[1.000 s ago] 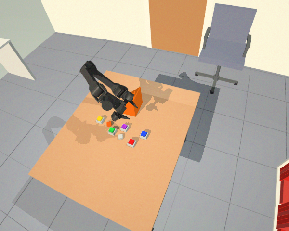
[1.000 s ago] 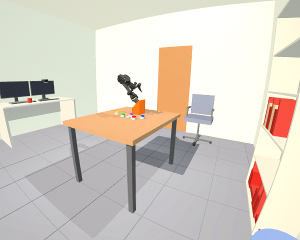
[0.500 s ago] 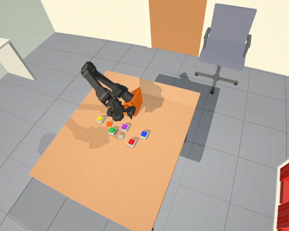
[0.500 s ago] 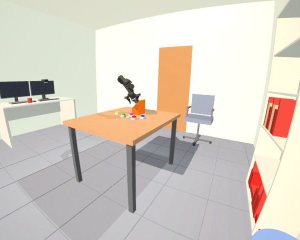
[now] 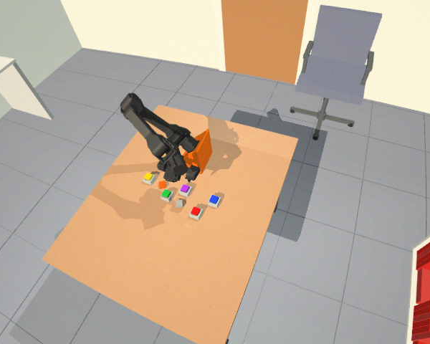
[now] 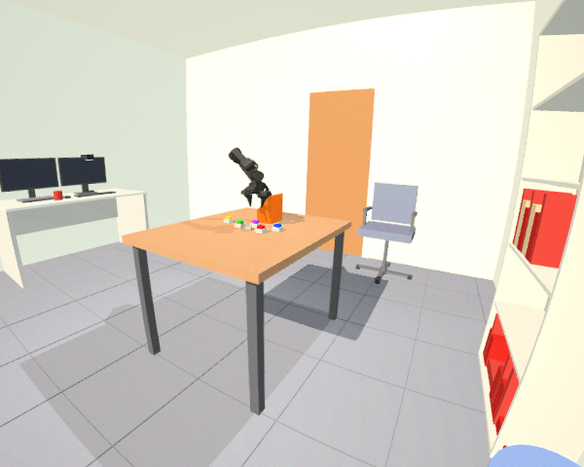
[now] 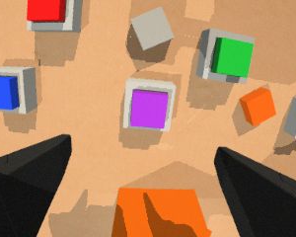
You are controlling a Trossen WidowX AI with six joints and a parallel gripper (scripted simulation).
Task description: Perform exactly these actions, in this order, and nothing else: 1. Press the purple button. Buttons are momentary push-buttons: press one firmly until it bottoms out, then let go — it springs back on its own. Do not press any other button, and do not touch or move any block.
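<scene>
My gripper tip is now 90 mm above the purple button. Also, from my gripper tip: red button: 100 mm to the left, 90 mm below, 80 mm ahead; orange block: 130 mm to the right, 110 mm below, 10 mm ahead; green button: 90 mm below, 80 mm to the right, 60 mm ahead.
</scene>
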